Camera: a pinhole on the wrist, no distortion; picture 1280 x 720 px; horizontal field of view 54.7 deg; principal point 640.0 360.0 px. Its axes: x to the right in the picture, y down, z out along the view. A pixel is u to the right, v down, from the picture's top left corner.
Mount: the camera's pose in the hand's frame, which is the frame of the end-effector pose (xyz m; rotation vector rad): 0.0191 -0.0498 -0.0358 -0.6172 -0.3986 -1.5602
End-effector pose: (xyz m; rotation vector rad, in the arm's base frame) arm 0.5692 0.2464 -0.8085 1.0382 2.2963 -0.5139
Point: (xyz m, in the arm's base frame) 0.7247 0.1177 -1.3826
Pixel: 1136 576
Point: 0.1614 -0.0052 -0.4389
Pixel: behind the camera
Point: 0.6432 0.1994 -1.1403
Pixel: 1034 616
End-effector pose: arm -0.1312 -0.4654 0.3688 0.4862 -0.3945 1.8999
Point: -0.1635 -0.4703 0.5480
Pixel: 966 662
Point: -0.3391 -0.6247 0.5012
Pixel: 199 140
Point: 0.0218 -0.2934 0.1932
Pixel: behind the camera
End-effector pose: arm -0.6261 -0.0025 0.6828 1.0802 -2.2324 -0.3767
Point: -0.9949 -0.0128 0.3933
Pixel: 1166 299
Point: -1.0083 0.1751 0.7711
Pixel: 13 344
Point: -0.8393 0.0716 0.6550
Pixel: 409 232
